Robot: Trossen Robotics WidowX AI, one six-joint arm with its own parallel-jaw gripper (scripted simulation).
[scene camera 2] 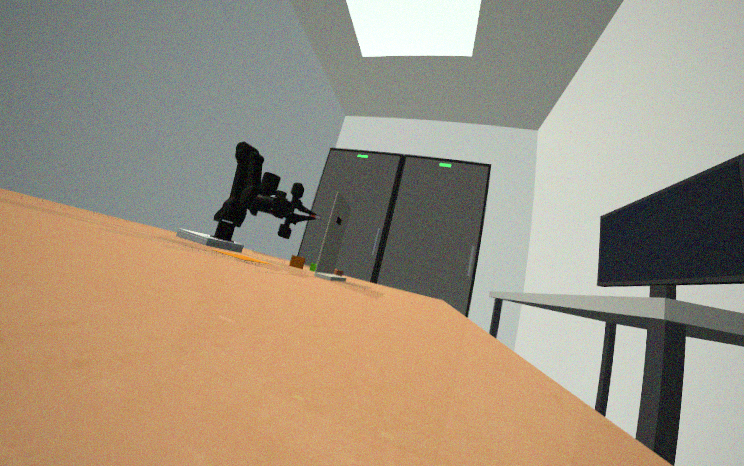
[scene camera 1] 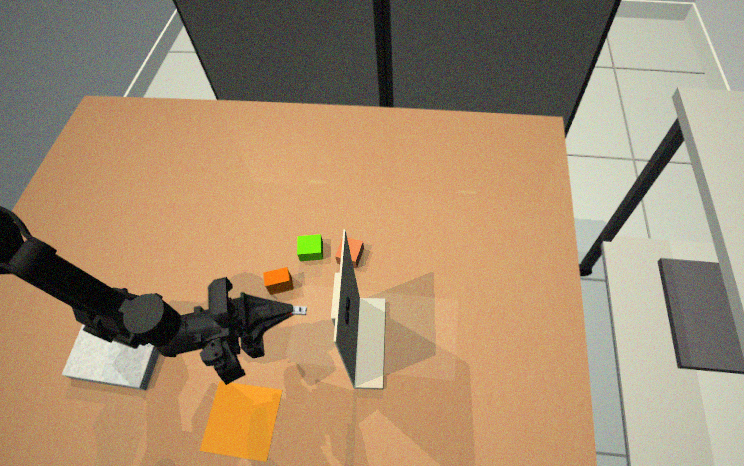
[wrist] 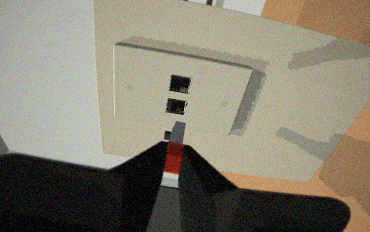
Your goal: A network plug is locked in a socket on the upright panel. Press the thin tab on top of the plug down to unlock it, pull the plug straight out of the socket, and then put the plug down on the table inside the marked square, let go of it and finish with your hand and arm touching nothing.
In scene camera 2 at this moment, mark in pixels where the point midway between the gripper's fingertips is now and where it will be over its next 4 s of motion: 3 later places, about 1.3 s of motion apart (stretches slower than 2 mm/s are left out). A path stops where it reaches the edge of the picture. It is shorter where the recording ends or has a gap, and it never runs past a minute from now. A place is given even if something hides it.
My gripper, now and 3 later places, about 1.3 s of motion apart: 316, 217; 316, 203; 272, 227; 249, 245
